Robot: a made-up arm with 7 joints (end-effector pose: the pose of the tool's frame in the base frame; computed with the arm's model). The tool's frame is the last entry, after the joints.
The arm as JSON. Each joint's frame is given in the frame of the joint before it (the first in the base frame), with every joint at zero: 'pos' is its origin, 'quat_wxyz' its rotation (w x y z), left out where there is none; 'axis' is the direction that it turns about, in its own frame. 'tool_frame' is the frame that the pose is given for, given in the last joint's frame.
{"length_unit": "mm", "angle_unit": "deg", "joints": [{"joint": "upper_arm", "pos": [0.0, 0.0, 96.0], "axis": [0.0, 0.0, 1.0]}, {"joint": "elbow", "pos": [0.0, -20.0, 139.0], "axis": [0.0, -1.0, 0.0]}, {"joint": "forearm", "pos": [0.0, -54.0, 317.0], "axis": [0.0, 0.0, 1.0]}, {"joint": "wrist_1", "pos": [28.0, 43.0, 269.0], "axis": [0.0, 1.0, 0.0]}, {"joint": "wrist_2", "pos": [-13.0, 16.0, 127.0], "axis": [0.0, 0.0, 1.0]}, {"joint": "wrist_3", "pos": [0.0, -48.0, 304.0], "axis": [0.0, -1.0, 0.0]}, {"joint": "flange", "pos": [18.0, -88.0, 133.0], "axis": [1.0, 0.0, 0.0]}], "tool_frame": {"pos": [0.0, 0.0, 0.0], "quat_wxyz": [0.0, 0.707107, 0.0, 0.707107]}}
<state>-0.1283 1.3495 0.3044 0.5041 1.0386 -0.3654 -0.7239</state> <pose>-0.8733 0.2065 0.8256 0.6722 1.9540 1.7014</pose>
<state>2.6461 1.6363 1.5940 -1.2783 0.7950 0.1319 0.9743</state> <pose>0.9983 0.0992 0.2279 2.6512 -0.1924 0.8689</pose>
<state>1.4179 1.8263 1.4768 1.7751 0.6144 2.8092 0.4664</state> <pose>-0.3222 -0.4769 0.2205 1.0002 -0.6022 -0.1575</pose>
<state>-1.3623 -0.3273 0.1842 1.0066 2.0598 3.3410 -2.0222</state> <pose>0.2165 -0.4651 0.7600 0.6099 -2.0582 -0.0033</pose>
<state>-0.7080 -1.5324 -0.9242 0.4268 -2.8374 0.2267 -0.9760</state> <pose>0.7678 -0.8370 -0.0102 -0.7580 0.5356 -1.9118</pose>
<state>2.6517 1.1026 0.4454 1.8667 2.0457 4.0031 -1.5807</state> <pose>0.1364 -0.3525 0.6114 -2.1866 -0.4247 -1.0302</pose>
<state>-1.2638 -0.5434 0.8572 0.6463 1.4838 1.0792 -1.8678</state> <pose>0.4261 -0.6579 0.8588 1.3118 0.0497 2.4792</pose>
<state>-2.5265 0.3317 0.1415 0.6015 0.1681 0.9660 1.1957</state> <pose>0.0073 0.1636 1.3276 -0.1496 -1.0453 1.9455</pose>
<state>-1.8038 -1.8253 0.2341 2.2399 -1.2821 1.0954 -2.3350</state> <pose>0.1051 -0.3037 -0.3429 -1.1423 -2.0272 -1.0745</pose>
